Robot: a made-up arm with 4 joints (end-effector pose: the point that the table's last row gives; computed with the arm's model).
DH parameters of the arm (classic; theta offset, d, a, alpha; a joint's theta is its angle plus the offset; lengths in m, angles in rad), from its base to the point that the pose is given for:
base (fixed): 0 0.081 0 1.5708
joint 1: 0 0.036 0.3 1.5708
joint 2: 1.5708 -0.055 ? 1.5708
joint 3: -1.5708 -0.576 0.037 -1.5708
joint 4: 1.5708 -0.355 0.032 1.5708
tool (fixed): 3.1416 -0.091 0 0
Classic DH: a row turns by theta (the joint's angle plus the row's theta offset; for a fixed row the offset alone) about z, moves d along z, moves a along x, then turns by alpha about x.
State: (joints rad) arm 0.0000 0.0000 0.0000 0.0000
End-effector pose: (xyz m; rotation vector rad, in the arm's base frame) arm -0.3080 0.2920 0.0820 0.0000 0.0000 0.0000
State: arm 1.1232 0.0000 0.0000 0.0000
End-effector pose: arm -0.1342 0.2920 -0.1962 0.0000 -1.1232 0.0000
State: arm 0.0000 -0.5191 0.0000 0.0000
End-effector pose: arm -0.3906 -0.0528 0.0820 0.0000 0.0000 0.5191
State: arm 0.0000 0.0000 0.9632 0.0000
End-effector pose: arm -0.3080 0.1840 0.3966 0.9632 0.0000 0.0000
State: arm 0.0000 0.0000 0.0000 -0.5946
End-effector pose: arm -0.3535 0.2920 0.1155 0.0000 0.5946 0.0000
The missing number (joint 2, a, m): 0.027
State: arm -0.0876 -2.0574 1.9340 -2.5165
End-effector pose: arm 0.8511 -0.4411 0.3484 0.7126 -1.0878 -1.3149
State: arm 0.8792 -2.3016 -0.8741 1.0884
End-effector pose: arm 0.5093 -0.5328 0.3217 0.2496 1.5268 -2.4608
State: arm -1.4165 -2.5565 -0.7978 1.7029
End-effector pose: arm -0.0968 -0.4964 -0.5136 2.4497 -1.1290 0.3386
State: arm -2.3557 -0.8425 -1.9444 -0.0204
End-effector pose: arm -0.2151 -0.6284 0.2280 -0.2023 0.8465 1.8912
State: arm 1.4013 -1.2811 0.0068 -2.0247
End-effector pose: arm -0.1941 -0.5594 -0.0862 -1.2876 0.5390 -0.1783
